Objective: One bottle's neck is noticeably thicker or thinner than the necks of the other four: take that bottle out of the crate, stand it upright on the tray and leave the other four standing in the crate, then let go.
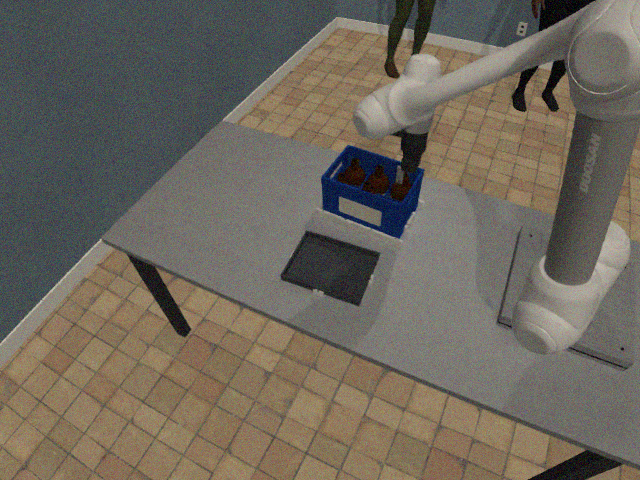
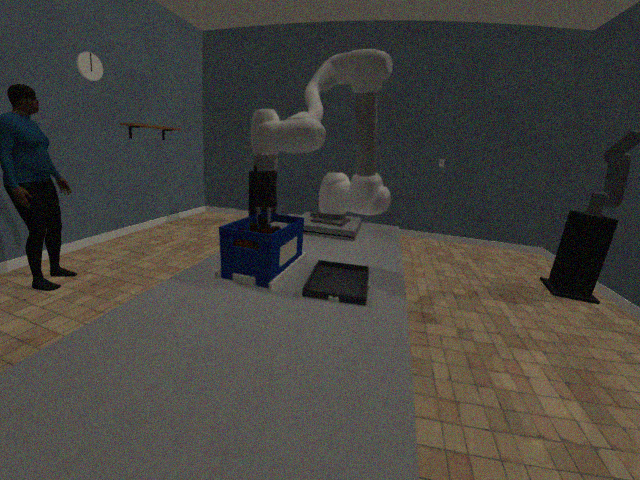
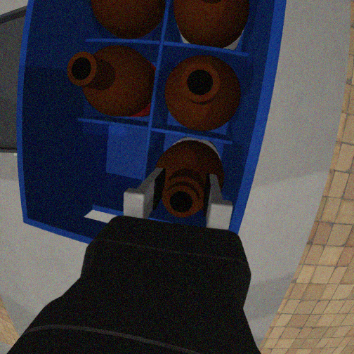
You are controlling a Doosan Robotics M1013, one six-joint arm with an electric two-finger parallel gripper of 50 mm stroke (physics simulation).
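Pixels of known places: gripper, fingertip midpoint: (image 1: 401, 179) (image 2: 263, 224); arm's base, link origin: (image 2: 331, 221).
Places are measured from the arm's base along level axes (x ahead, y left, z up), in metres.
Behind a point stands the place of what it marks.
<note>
A blue crate (image 1: 330, 198) {z 0.042, x 0.753, y 0.104 m} (image 2: 242, 263) {z 0.015, x 0.794, y 0.008 m} (image 3: 263, 100) stands on the table, with brown bottles in its compartments. My gripper (image 1: 403, 178) {z 0.092, x 0.585, y -0.055 m} (image 2: 263, 222) {z 0.092, x 0.585, y -0.055 m} (image 3: 184, 183) reaches down into the crate's robot-side end and is shut on the neck of the corner bottle (image 3: 192, 157), on the side away from the tray. Whether this bottle is lifted cannot be told. Beside it on the tray side is an empty compartment. Other bottles (image 3: 200, 112) (image 3: 120, 82) (image 3: 127, 17) (image 3: 212, 22) stand in the crate. The dark tray (image 1: 330, 266) {z -0.047, x 0.635, y 0.276 m} (image 2: 338, 281) {z -0.047, x 0.628, y 0.277 m} (image 3: 9, 90) is empty.
The crate's blue walls and thin dividers (image 3: 152, 95) surround the fingers closely. The grey table (image 1: 206, 191) {z -0.052, x 1.217, y 0.252 m} (image 2: 258, 372) {z -0.052, x 1.095, y 0.282 m} carries the crate, the tray and the robot's base plate (image 1: 522, 268) {z 0.000, x 0.134, y -0.011 m}. People stand beyond the table, such as a person in blue (image 2: 25, 144).
</note>
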